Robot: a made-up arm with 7 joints.
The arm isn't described. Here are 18 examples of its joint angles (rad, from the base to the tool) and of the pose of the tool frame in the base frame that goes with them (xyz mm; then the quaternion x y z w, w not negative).
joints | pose
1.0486 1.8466 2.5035 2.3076 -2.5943 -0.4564 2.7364 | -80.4 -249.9 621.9 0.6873 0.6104 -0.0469 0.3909
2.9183 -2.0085 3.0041 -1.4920 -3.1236 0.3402 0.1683 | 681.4 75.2 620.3 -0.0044 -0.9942 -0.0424 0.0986
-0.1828 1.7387 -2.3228 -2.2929 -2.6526 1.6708 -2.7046 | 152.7 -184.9 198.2 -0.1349 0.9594 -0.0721 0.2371
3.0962 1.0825 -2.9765 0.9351 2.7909 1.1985 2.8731 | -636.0 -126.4 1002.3 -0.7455 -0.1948 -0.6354 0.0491
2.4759 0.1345 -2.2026 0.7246 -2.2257 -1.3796 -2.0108 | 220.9 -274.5 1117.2 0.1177 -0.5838 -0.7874 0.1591
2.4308 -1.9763 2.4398 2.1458 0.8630 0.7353 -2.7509 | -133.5 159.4 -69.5 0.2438 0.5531 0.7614 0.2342
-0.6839 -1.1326 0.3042 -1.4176 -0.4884 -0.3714 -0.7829 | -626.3 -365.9 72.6 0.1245 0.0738 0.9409 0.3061
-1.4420 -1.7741 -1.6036 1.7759 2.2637 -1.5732 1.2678 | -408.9 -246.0 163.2 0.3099 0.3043 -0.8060 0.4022
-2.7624 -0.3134 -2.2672 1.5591 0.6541 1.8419 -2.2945 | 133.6 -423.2 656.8 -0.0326 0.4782 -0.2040 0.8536
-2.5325 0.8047 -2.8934 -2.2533 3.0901 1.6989 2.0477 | -179.9 180.9 269.0 -0.6977 -0.1517 0.3469 0.6082
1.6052 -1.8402 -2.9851 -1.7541 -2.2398 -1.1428 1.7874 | 48.6 605.4 682.1 -0.4907 -0.7017 0.5054 0.1073
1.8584 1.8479 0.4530 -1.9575 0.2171 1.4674 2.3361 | -24.1 -581.4 619.0 -0.5293 -0.5890 -0.5487 0.2680
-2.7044 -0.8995 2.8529 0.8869 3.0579 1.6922 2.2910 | 757.6 -298.8 697.4 -0.9447 -0.2877 -0.0486 0.1498
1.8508 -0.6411 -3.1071 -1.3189 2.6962 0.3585 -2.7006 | -18.4 -82.7 1136.3 -0.6871 -0.5428 -0.3497 0.3330
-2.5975 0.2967 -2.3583 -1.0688 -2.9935 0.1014 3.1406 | -302.6 599.3 950.8 0.5266 -0.5620 0.5708 0.2848
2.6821 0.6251 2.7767 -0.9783 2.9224 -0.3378 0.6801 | -672.4 -496.1 784.3 -0.1549 0.7914 0.2419 0.5396
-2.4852 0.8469 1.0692 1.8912 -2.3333 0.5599 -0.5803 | -95.7 653.8 368.0 0.2108 -0.4367 0.8191 0.3066
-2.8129 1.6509 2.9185 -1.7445 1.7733 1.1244 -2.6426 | -410.0 -102.7 -122.3 -0.3694 0.5288 0.6019 0.4707
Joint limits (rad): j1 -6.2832..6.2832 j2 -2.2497..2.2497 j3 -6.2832..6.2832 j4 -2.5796..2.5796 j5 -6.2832..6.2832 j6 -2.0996..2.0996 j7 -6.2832..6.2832
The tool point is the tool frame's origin. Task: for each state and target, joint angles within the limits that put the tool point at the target. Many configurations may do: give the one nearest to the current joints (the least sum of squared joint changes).
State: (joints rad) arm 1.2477 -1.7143 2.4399 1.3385 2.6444 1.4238 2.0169
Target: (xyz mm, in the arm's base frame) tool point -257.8 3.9 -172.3
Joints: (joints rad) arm 1.0744 -2.0406 2.4296 2.1682 2.5239 1.3588 2.0169
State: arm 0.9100 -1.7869 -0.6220 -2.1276 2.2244 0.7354 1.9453
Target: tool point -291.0 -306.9 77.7
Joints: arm 0.4975 -1.9273 -0.8902 -2.0879 2.1832 0.6976 1.9453
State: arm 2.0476 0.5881 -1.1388 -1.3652 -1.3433 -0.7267 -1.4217
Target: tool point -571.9 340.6 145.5
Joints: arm 2.8302 1.5084 -1.7747 -1.6624 -1.3195 -0.7555 -1.4217
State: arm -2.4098 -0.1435 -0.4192 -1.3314 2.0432 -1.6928 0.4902
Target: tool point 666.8 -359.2 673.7
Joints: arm -2.5320 -0.6621 -0.4638 -1.1816 2.1014 -1.4509 0.4902
